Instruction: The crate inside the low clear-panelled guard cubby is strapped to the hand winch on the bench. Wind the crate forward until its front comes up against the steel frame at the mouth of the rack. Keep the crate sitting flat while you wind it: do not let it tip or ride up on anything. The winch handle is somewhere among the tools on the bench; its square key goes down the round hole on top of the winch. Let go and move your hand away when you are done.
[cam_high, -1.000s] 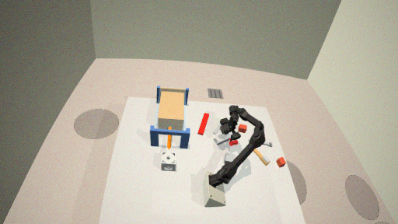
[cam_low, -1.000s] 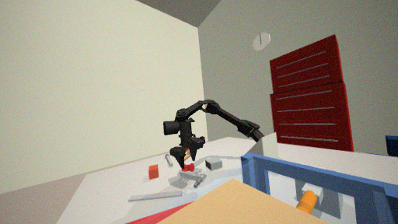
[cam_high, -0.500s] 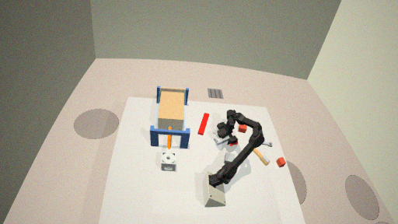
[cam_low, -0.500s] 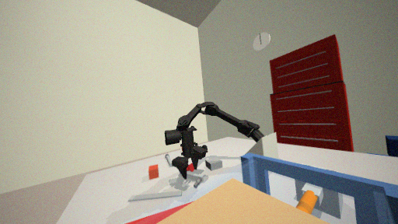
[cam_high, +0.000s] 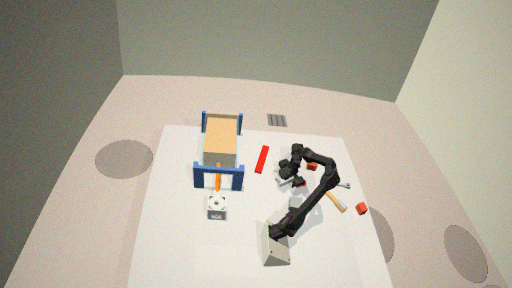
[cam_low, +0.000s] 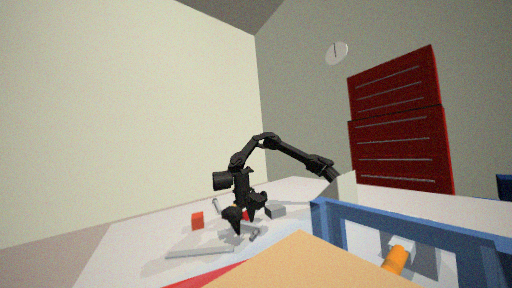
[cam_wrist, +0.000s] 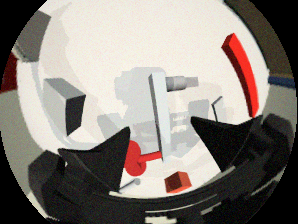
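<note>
The winch handle lies 10 mm to the right of my gripper tip and 10 mm above it. Also, from my gripper tip: red knob (10 mm behind, 60 mm to the right, 10 mm above); grey block (160 mm behind, 30 mm to the right, 10 mm above); grey bar (160 mm ahead, 20 mm to the left, 10 mm below).
</note>
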